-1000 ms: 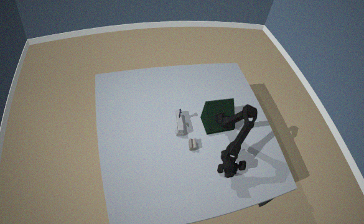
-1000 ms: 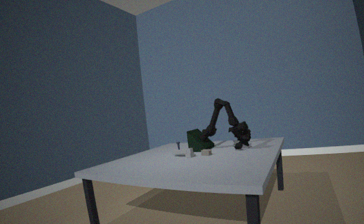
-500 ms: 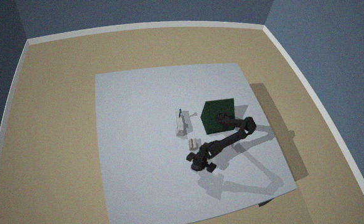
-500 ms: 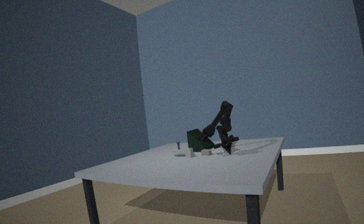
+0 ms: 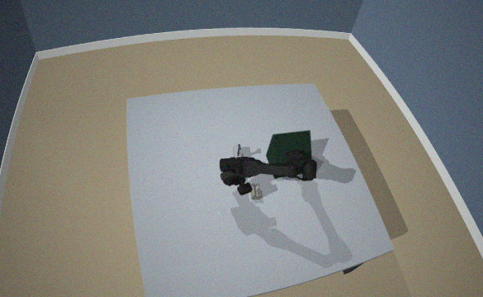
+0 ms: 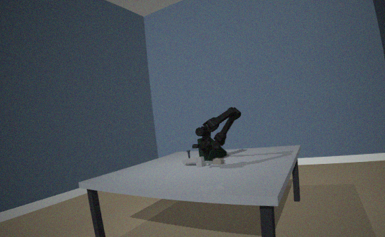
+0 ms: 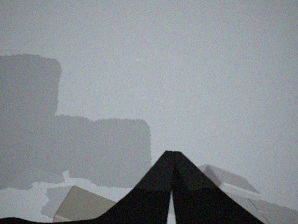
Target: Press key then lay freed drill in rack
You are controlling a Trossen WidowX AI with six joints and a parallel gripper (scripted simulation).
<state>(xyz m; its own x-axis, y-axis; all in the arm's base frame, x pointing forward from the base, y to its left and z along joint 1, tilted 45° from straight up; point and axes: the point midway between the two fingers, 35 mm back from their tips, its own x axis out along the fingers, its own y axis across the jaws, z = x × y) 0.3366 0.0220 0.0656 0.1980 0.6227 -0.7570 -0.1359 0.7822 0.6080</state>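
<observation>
My gripper tip is now 9 cm past the dark blue key, 17 cm to the left of it and 2 cm below it. The rest, counted from my gripper tip: rack: 11 cm behind, 5 cm to the left, 4 cm below; then block: 8 cm behind, 13 cm to the right, 3 cm below; then drill: 7 cm behind, 11 cm to the right, 2 cm below.
</observation>
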